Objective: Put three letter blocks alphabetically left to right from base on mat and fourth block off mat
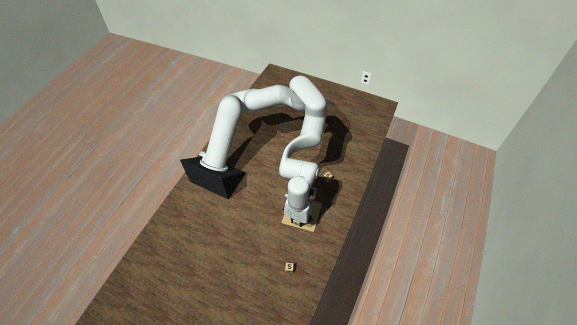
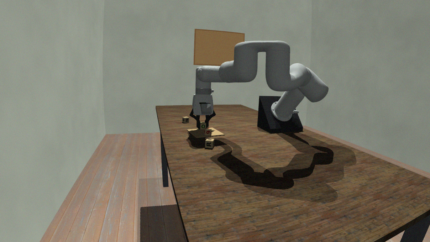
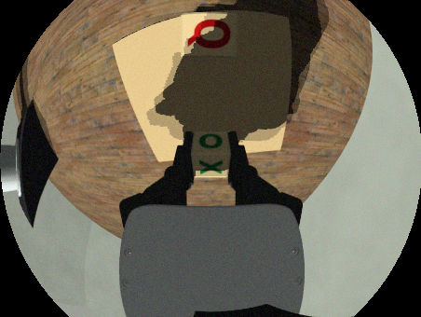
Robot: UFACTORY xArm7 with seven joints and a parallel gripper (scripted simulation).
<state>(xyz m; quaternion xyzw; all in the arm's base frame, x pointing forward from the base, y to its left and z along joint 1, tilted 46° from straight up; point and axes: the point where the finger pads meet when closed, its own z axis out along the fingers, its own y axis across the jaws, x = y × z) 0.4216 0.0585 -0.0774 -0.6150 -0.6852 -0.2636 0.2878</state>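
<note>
My hand is 1 cm past the tan mat, 5 cm to the right of it and 3 cm above it. From my hand the other things lie so: S block (7 cm ahead, 19 cm to the right, 1 cm below); red-marked block (1 cm behind, 10 cm to the left, 1 cm below).
</note>
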